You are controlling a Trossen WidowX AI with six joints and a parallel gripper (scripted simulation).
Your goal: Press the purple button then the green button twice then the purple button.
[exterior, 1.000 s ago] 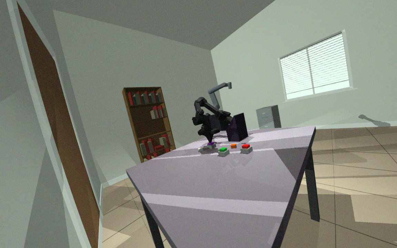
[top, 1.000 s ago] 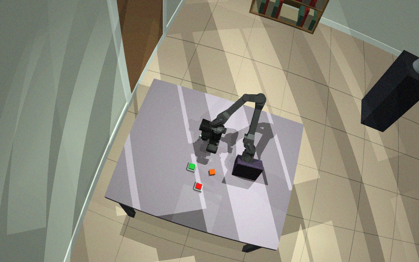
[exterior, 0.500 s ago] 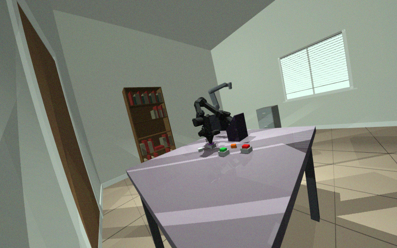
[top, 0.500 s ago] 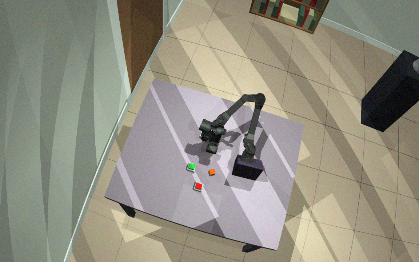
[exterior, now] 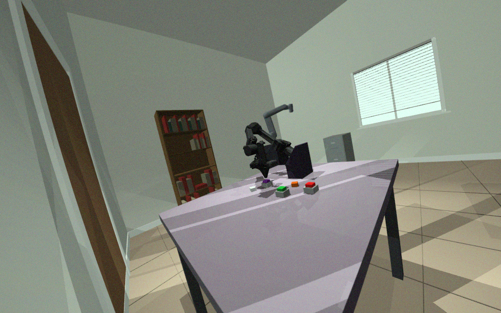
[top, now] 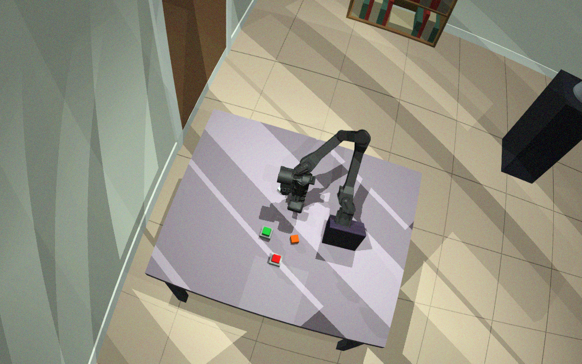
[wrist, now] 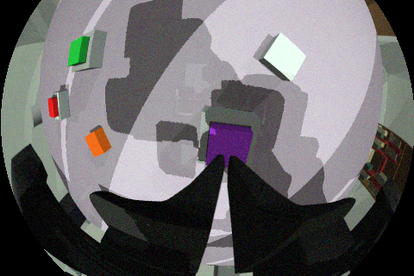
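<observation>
The purple button lies 20 mm below my gripper tip. From my gripper tip the other things lie so: white block 80 mm ahead, 40 mm to the right, 40 mm below; then green button 180 mm to the left, 90 mm ahead, 20 mm below; then orange block 170 mm to the left, 40 mm below, 40 mm behind.
</observation>
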